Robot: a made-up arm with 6 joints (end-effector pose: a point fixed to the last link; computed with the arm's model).
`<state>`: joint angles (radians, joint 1 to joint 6).
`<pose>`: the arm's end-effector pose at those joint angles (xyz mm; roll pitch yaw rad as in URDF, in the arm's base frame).
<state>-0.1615 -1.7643 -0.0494 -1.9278 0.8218 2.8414</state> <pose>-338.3 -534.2 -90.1 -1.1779 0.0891 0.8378</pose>
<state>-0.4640 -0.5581 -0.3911 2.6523 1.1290 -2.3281</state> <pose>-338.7 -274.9 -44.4 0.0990 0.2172 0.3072</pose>
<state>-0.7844 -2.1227 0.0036 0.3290 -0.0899 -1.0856</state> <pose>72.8 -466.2 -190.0 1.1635 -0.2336 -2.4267</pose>
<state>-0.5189 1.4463 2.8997 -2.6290 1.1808 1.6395</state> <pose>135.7 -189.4 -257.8 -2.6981 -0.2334 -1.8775</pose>
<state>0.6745 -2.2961 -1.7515 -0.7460 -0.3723 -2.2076</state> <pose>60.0 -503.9 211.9 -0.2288 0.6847 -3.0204</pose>
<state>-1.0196 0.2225 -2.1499 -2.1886 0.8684 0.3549</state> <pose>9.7 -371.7 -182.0 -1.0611 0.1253 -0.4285</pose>
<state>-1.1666 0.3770 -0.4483 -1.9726 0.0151 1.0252</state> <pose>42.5 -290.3 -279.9 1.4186 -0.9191 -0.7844</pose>
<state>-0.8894 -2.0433 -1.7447 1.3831 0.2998 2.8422</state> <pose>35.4 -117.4 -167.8 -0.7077 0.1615 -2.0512</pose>
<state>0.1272 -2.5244 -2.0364 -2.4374 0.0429 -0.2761</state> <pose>-261.7 -441.5 -99.8 0.4089 0.3609 2.2237</pose>
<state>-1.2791 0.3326 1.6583 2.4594 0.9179 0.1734</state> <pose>169.6 -365.9 -378.6 1.2747 0.5389 -2.9705</pose>
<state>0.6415 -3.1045 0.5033 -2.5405 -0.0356 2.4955</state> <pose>-148.6 -642.9 316.9 2.0928 0.2514 0.5441</pose>
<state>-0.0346 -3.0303 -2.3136 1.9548 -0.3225 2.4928</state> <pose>-45.3 -181.7 -46.5 0.5228 -0.7254 -2.1237</pose>
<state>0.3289 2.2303 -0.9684 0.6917 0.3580 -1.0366</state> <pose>-139.3 -279.0 286.2 -2.9129 0.1537 -2.0550</pose>
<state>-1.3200 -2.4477 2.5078 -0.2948 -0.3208 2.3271</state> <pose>-308.7 -186.5 -142.6 0.1478 0.5635 1.1163</pose>
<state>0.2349 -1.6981 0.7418 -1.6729 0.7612 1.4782</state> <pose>-192.3 -504.8 287.2 -2.2173 0.8285 1.3774</pose>
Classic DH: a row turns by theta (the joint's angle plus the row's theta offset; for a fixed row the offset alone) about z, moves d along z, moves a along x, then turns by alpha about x. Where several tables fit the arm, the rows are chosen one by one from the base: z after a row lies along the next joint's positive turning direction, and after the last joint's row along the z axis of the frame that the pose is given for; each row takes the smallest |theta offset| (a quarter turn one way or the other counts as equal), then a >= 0, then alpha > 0; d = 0 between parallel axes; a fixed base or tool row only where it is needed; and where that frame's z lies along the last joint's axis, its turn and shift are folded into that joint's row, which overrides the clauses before.
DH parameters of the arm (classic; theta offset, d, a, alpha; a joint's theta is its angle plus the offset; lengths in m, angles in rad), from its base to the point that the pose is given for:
base (fixed): -1.5708 0.0771 0.0412 1.5708
joint 1: -1.5708 0.0439 0.0105 1.5708
joint 2: -1.5708 -0.3769 0.0861 1.5708
joint 3: 0 0.1098 -0.078 -1.5708
joint 4: 0 -0.0807 0.0172 1.5708
joint 5: -1.0488 -0.139 0.0801 -1.0963
joint 6: 0 0.0501 -0.1215 1.0963
tool (fixed): 1.0488 -0.0617 0 0

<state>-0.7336 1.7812 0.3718 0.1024 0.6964 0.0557</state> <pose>-102.0 -371.0 -214.1 1.8153 -0.2838 1.7732</pose>
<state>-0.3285 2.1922 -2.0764 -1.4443 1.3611 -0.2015</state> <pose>5.0 -462.9 -112.0 1.6633 1.2876 -2.7530</pose>
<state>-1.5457 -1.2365 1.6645 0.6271 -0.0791 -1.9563</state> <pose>196.5 -282.8 -355.0 1.6687 -1.0796 -3.0554</pose>
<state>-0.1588 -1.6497 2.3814 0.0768 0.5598 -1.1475</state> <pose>94.6 -375.7 123.7 -1.8212 0.7821 2.3375</pose>
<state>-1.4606 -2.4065 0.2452 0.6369 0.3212 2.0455</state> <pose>-155.4 -99.2 -470.8 0.1749 -1.3688 1.3473</pose>
